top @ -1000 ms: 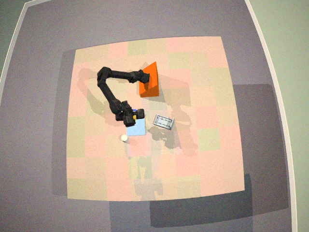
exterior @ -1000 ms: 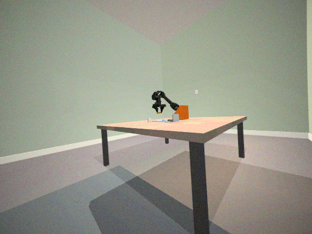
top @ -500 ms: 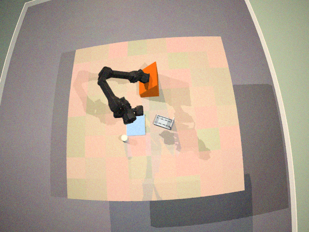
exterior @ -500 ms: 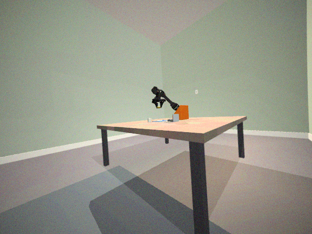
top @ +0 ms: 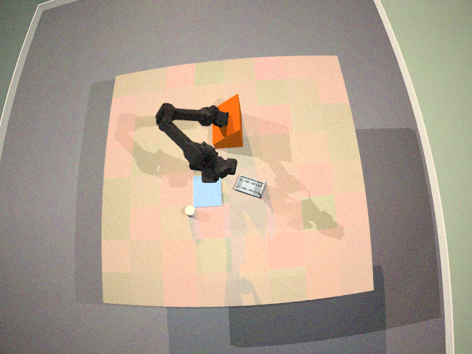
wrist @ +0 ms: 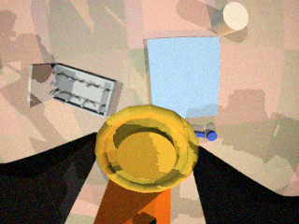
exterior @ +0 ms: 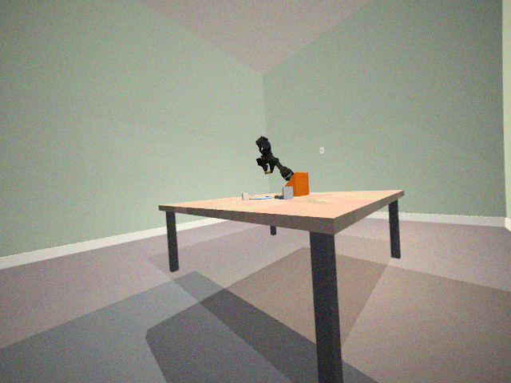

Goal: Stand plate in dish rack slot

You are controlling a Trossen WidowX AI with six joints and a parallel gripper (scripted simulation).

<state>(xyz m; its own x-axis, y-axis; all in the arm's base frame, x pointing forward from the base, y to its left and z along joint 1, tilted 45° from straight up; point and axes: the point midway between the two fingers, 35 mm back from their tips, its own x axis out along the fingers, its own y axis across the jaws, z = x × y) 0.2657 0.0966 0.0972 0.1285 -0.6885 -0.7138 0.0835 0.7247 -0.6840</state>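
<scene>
Right now my gripper tip is 16 cm above the grey dish rack and 14 cm to the right of it. Round my gripper tip: light blue mat: 18 cm below, 6 cm to the right, 3 cm ahead; then white cup: 16 cm below, 14 cm ahead, 12 cm to the right; then yellow plate: 1 cm above.
</scene>
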